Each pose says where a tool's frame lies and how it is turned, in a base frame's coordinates. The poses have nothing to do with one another.
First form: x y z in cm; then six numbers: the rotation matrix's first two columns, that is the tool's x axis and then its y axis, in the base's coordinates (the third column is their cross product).
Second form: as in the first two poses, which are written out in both.
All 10 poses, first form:
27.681, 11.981, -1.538, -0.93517, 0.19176, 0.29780, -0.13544, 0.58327, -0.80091
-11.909, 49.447, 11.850, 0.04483, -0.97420, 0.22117, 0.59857, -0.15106, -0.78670
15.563, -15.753, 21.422, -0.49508, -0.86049, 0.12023, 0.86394, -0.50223, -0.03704
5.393, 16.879, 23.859, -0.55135, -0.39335, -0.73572, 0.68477, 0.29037, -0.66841
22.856, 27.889, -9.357, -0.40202, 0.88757, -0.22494, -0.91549, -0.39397, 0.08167
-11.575, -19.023, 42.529, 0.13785, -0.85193, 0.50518, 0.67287, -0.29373, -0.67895
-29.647, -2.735, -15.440, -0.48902, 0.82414, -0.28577, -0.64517, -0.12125, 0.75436
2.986, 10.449, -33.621, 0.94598, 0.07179, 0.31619, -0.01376, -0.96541, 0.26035
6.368, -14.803, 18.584, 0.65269, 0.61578, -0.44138, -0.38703, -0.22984, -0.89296
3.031, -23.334, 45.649, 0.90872, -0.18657, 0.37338, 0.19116, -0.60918, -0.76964
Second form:
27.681, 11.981, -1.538, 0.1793, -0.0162, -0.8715, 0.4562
-11.909, 49.447, 11.850, 0.6062, -0.3936, 0.2386, -0.6486
15.563, -15.753, 21.422, 0.4987, -0.0614, -0.0140, -0.8645
5.393, 16.879, 23.859, 0.4605, 0.1107, 0.6581, -0.5853
22.856, 27.889, -9.357, 0.5420, -0.0725, 0.0963, 0.8317
-11.575, -19.023, 42.529, 0.5867, -0.4740, 0.0944, -0.6497
-29.647, -2.735, -15.440, 0.4952, 0.1015, 0.4407, 0.7418
2.986, 10.449, -33.621, 0.1307, 0.9777, 0.0148, 0.1637
6.368, -14.803, 18.584, 0.6146, -0.6697, -0.0854, 0.4079
3.031, -23.334, 45.649, 0.4420, -0.8712, -0.0013, -0.2136

